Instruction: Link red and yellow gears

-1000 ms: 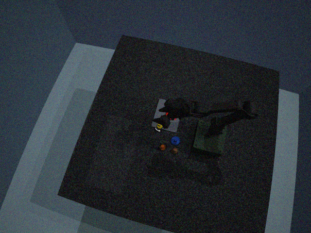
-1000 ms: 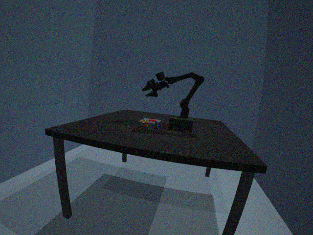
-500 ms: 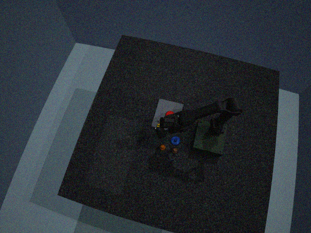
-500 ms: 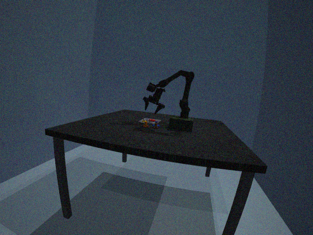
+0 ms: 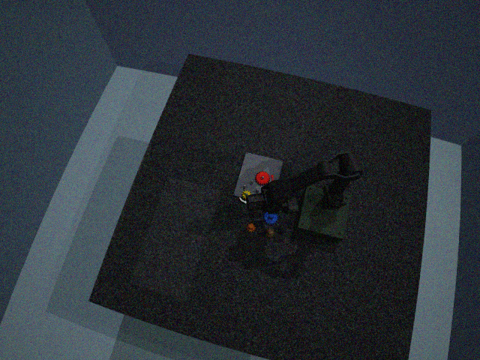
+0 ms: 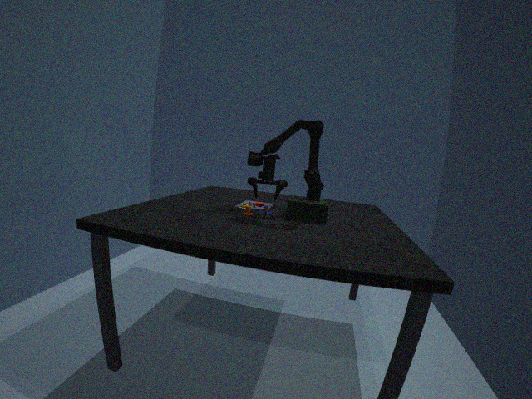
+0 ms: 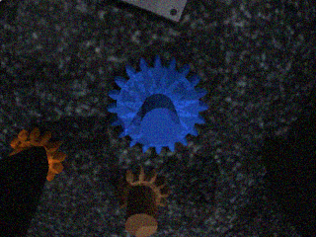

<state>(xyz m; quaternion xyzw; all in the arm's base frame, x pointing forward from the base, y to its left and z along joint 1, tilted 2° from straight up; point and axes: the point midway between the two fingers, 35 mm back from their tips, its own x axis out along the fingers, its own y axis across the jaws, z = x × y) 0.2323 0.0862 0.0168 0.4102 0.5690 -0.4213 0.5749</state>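
My gripper tip is 6 cm above the large blue gear. Round my gripper tip: red gear 6 cm ahead, 16 cm to the right, 6 cm below; then yellow gear 11 cm ahead, 8 cm to the right, 5 cm below; then white arrow 12 cm ahead, 5 cm to the right, 6 cm below.
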